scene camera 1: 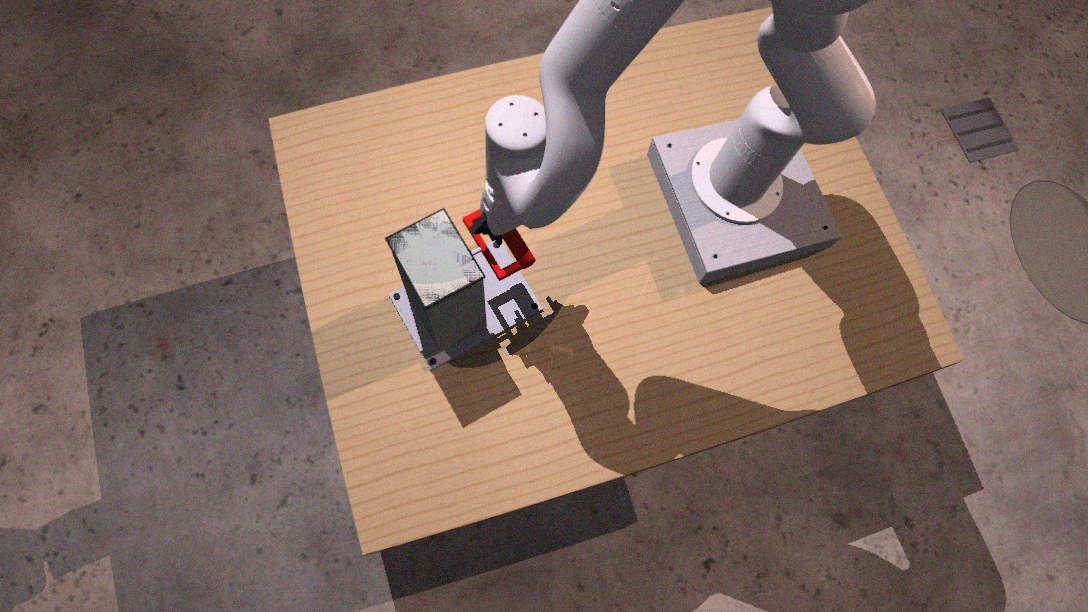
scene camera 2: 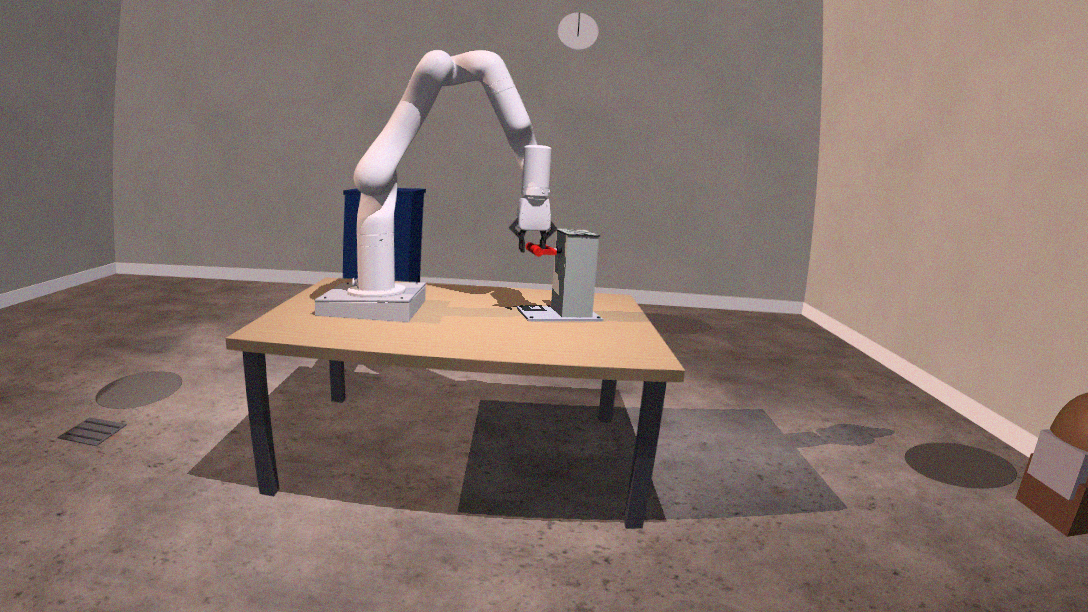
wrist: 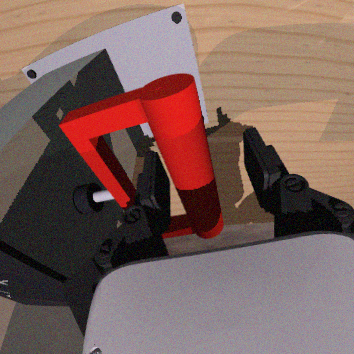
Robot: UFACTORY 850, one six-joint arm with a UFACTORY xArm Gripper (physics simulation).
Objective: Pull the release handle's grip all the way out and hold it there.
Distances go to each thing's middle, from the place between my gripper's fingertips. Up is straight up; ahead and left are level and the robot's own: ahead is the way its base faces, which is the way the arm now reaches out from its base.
Now: the pale base plate (scene camera 1: 510, 301) 10 cm ahead of my hand, 2 cm to the left of it and 19 cm below it.
